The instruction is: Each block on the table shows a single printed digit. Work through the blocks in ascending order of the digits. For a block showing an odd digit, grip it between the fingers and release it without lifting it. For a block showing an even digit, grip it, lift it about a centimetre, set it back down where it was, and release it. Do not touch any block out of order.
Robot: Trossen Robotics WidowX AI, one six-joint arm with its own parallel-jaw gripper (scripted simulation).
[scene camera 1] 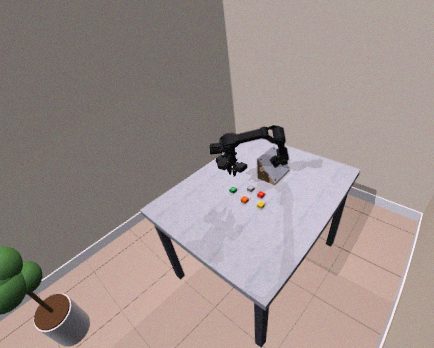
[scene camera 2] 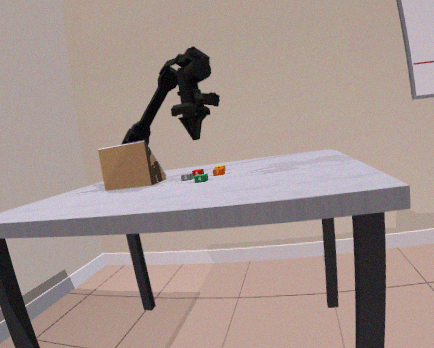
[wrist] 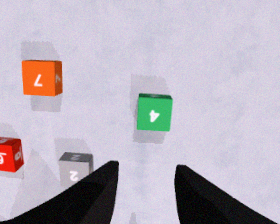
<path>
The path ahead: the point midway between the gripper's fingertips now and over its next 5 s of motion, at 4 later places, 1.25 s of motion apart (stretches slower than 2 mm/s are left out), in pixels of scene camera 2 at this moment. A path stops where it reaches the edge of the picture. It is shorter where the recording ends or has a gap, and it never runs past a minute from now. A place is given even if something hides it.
My gripper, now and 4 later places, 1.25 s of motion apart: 196,139; 204,176; 203,173; 200,162; 193,138
</path>
